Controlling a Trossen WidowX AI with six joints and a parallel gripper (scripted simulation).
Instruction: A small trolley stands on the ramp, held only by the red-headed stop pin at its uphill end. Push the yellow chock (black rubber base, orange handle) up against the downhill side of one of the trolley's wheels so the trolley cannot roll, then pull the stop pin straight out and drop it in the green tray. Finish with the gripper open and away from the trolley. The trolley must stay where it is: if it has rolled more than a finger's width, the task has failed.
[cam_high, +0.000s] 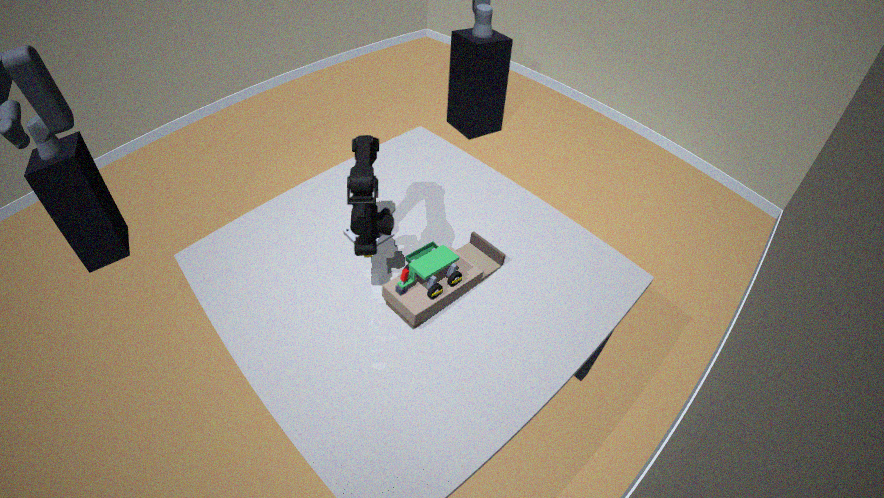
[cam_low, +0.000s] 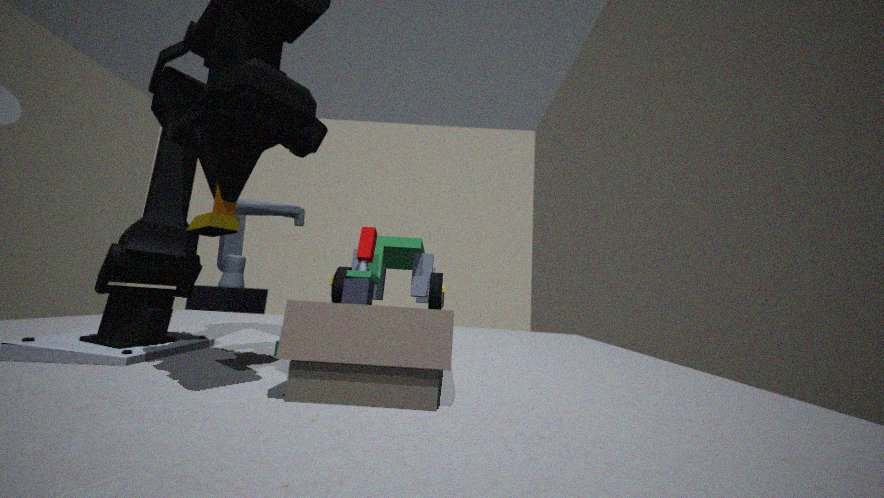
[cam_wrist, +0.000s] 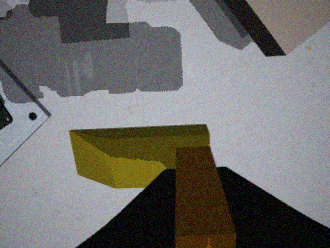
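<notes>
My gripper tip is now 2 cm past the yellow chock, 1 cm to the right of it and 1 cm above it. Also, from my gripper tip: stop pin (12 cm ahead, 5 cm to the left, 5 cm below); brown ramp (12 cm ahead, 16 cm to the left, 13 cm below); green-decked trolley (12 cm ahead, 15 cm to the left, 6 cm below).
</notes>
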